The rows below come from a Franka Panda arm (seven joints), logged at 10 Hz.
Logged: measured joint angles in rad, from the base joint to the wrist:
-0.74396, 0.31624, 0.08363, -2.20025, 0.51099, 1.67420, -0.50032
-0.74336, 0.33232, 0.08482, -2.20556, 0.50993, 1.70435, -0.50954
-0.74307, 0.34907, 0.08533, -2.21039, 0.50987, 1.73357, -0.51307
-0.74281, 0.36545, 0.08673, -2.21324, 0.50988, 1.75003, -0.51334
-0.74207, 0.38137, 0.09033, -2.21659, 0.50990, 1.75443, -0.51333
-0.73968, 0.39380, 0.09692, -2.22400, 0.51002, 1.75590, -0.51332
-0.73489, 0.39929, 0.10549, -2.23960, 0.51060, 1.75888, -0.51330
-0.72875, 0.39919, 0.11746, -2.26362, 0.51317, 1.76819, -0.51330
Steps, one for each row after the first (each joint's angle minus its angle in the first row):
0.00060, 0.01608, 0.00119, -0.00531, -0.00106, 0.03015, -0.00922
0.00089, 0.03283, 0.00170, -0.01014, -0.00112, 0.05937, -0.01275
0.00115, 0.04921, 0.00310, -0.01299, -0.00111, 0.07583, -0.01302
0.00189, 0.06513, 0.00670, -0.01634, -0.00109, 0.08023, -0.01301
0.00428, 0.07756, 0.01329, -0.02375, -0.00097, 0.08170, -0.01300
0.00907, 0.08305, 0.02186, -0.03935, -0.00039, 0.08468, -0.01298
0.01521, 0.08295, 0.03383, -0.06337, 0.00218, 0.09399, -0.01298

